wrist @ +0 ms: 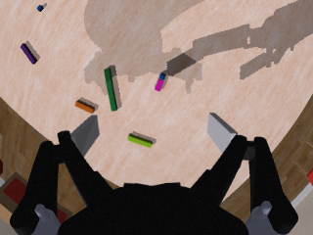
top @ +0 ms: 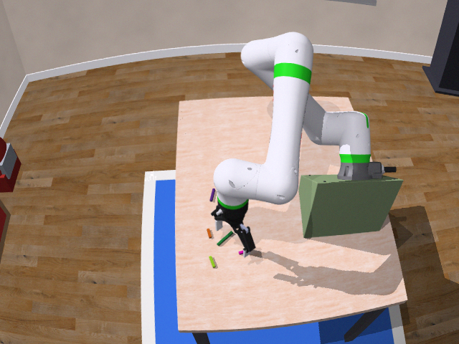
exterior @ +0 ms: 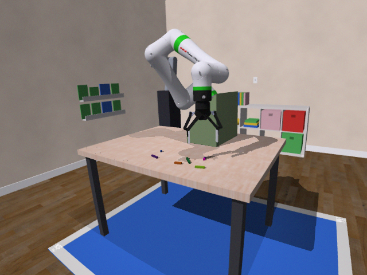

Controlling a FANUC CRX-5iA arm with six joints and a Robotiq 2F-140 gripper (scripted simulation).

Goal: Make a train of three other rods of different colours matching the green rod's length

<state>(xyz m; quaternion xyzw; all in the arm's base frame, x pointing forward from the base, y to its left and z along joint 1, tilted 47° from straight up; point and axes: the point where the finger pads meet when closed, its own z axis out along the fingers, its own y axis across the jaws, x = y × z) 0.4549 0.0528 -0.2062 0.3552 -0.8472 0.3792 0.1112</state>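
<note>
Now: hand 8 cm short of the lime rod, 3 cm to the right of it and 12 cm above it. From my hand the other things lie so: magenta rod: 3 cm behind, 2 cm to the right, 12 cm below; then orange rod: 10 cm ahead, 10 cm to the right, 12 cm below; then green rod: 3 cm ahead, 8 cm to the right, 12 cm below.
</note>
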